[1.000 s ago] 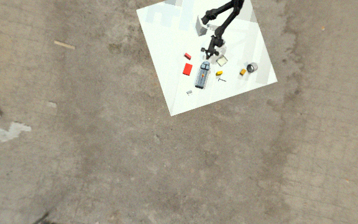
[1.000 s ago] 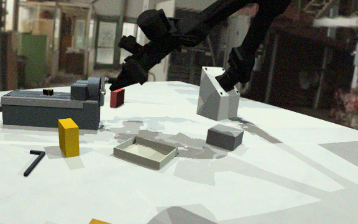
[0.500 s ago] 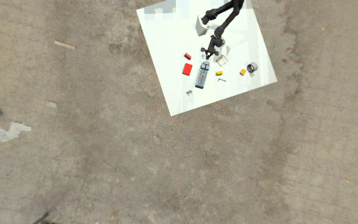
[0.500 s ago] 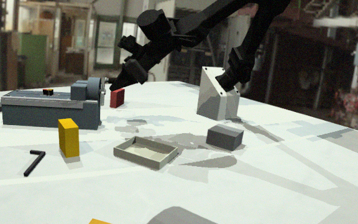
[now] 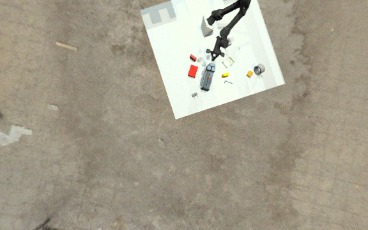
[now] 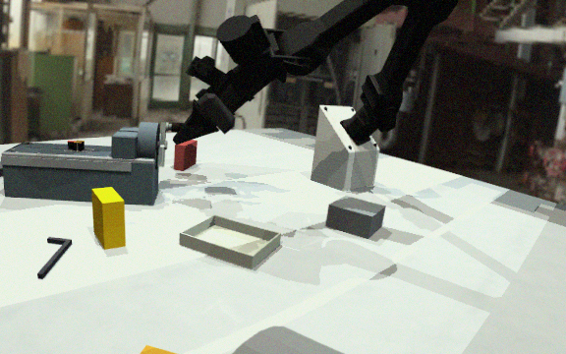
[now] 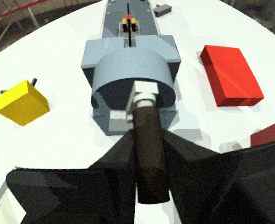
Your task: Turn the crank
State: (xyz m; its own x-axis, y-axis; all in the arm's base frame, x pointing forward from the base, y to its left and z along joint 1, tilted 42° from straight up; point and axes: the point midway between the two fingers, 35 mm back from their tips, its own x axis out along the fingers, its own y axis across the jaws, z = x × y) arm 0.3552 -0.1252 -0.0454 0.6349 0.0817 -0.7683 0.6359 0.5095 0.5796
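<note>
My gripper tip is now 20 mm below the dark crank handle, 10 mm to the right of it and 10 mm past it. The rest, counted from my gripper tip: red pointer 140 mm ahead, 110 mm to the right, 10 mm below; shallow grey tray 200 mm to the left, 90 mm below, 60 mm ahead; yellow block 180 mm ahead, 90 mm to the left, 70 mm below.
</note>
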